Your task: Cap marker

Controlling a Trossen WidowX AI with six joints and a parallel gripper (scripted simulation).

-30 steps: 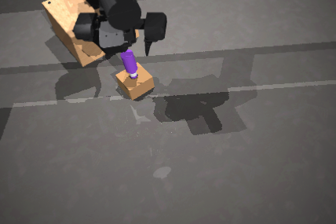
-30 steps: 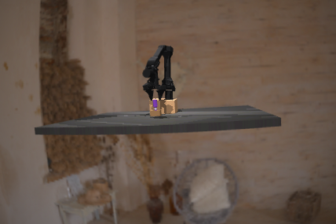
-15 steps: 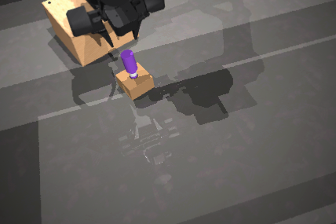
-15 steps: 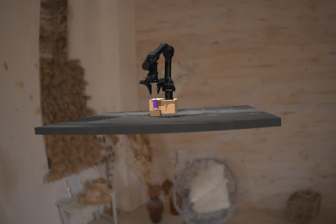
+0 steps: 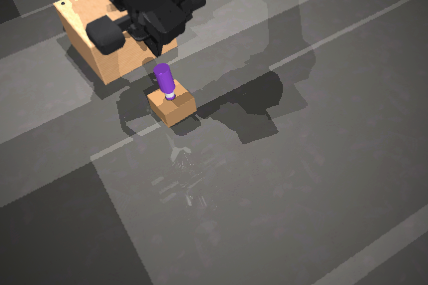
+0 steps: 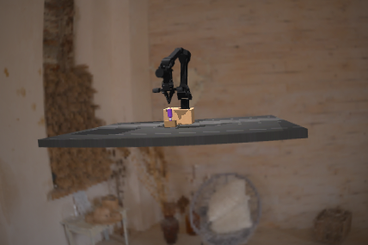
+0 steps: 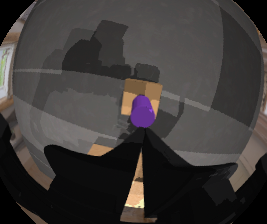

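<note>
Right now my gripper tip is 50 mm above the purple cap. The rest, counted from my gripper tip: holder block 120 mm below.
</note>
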